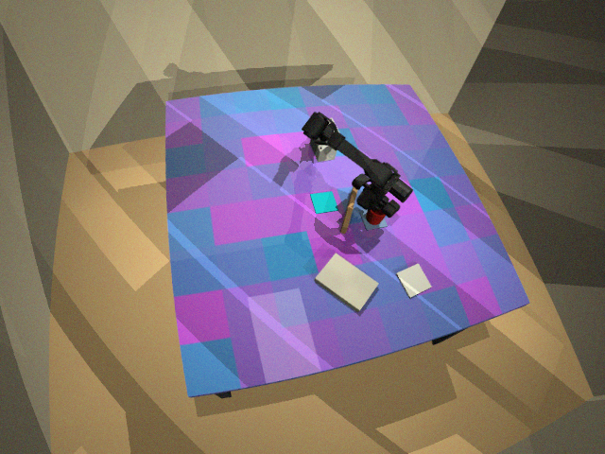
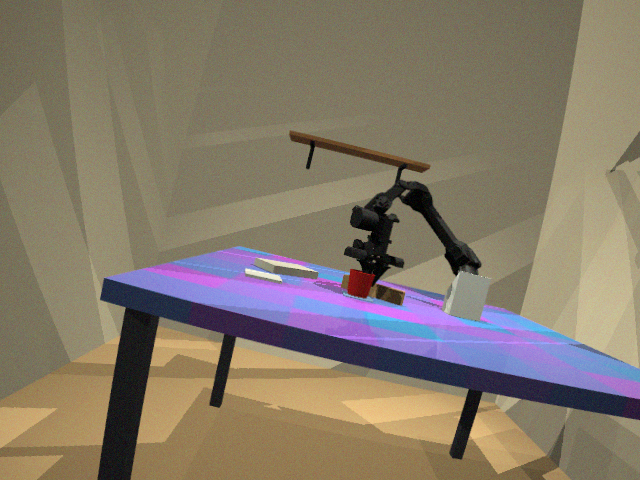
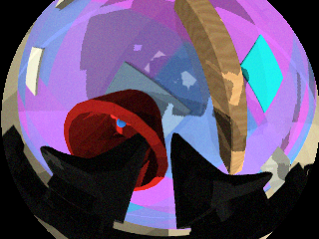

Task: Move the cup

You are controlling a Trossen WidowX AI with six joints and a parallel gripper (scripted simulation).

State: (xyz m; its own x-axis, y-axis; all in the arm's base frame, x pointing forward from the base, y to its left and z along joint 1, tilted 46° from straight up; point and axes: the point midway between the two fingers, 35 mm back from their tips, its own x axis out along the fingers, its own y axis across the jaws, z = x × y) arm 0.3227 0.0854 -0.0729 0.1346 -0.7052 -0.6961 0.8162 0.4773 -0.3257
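Now: the pale blue pad 20 mm ahead of my gripper tip, 20 mm to the left of it and 50 mm below it. From my gripper tip the other things lie so: wooden bar (20 mm behind, 70 mm to the right, 20 mm below); then red cup (30 mm ahead, 20 mm to the left); then teal pad (60 mm behind, 160 mm to the right, 50 mm below).
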